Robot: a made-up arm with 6 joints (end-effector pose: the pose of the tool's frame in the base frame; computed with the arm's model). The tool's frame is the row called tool. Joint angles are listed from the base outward.
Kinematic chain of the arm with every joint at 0, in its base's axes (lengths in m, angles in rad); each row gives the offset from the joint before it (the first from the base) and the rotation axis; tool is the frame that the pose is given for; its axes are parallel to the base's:
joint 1: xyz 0 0 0.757 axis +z
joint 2: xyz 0.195 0 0 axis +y
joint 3: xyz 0 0 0.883 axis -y
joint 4: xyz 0 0 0.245 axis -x
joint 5: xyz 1.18 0 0 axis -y
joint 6: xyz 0.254 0 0 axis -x
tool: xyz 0 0 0
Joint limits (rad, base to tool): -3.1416..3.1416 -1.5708..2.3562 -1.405..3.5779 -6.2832..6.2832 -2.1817..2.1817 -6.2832..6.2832
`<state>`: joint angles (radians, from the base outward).
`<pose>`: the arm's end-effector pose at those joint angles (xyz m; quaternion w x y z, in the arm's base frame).
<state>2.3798 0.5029 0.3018 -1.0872 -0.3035 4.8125</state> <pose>-1.5342 1.3706 1.4520 0.2145 0.1855 0.9372 0.2029</pose>
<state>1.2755 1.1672 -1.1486 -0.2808 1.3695 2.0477</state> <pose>0.2198 0.4855 -0.1292 0.1548 -0.8288 -0.1788 0.5071</pose>
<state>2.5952 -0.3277 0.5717 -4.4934 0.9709 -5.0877</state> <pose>-0.6001 0.1254 2.7532 0.2151 0.1855 -0.9383 -0.1971</pose>
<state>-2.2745 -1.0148 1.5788 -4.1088 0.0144 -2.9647</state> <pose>1.2353 1.4509 1.7627 0.4446 -0.7626 -0.4637 -0.0758</pose>
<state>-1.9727 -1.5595 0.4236 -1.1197 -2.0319 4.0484</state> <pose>0.6770 1.0695 1.6861 0.4764 0.7342 -0.3094 -0.3718</pose>
